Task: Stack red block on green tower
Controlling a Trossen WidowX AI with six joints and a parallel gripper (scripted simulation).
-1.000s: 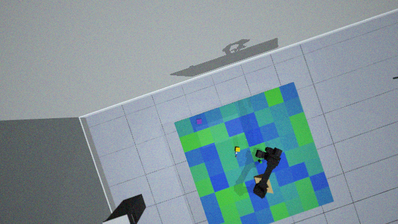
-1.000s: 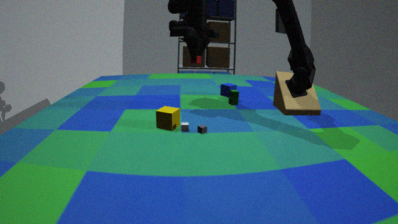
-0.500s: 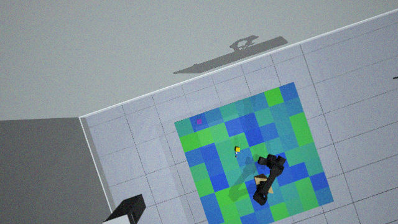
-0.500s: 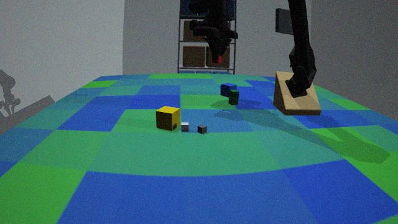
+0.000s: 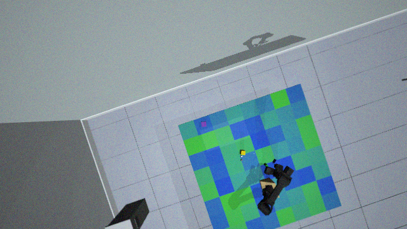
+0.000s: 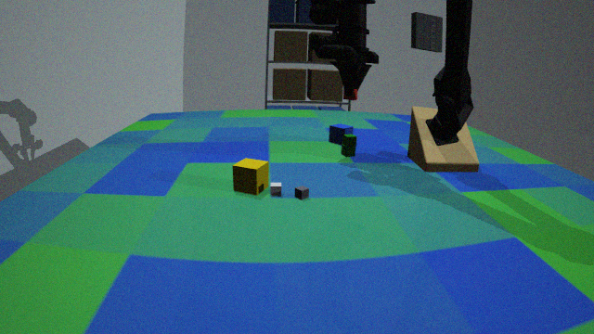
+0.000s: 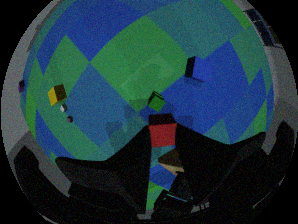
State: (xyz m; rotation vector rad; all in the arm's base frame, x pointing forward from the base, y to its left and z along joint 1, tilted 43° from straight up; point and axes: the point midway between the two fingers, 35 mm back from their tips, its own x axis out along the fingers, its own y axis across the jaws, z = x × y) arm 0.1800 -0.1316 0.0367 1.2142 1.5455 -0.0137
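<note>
My gripper tip is now 110 mm to the left of the blue cube, 110 mm above it and 20 mm past it. Also, from my gripper tip: small white cube 180 mm to the left, 180 mm ahead, 120 mm below; then red block right at my gripper tip; then small grey cube 190 mm to the left, 140 mm ahead, 120 mm below.
</note>
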